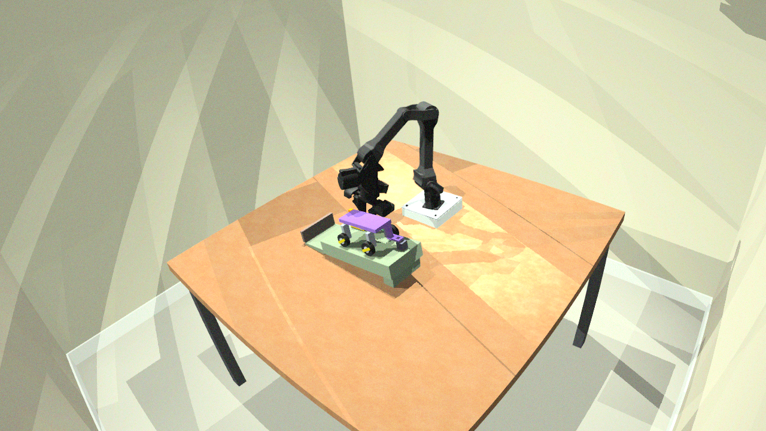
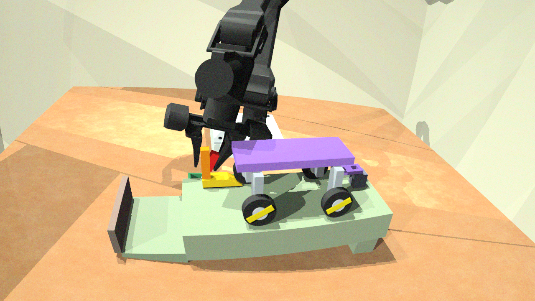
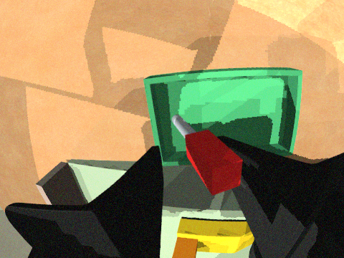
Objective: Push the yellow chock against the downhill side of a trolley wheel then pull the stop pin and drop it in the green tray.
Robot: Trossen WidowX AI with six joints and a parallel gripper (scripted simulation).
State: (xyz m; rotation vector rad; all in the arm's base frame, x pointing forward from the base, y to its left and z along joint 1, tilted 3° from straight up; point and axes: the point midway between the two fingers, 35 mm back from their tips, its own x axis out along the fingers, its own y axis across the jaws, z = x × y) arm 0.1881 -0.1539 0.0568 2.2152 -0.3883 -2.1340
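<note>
Right now my gripper tip is 60 mm above the green tray and 30 mm to the right of it. Also, from my gripper tip: pale green ramp (140 mm ahead, 100 mm to the left); red-headed stop pin (right at my gripper tip); yellow chock (70 mm ahead, 30 mm above, 10 mm to the left).
</note>
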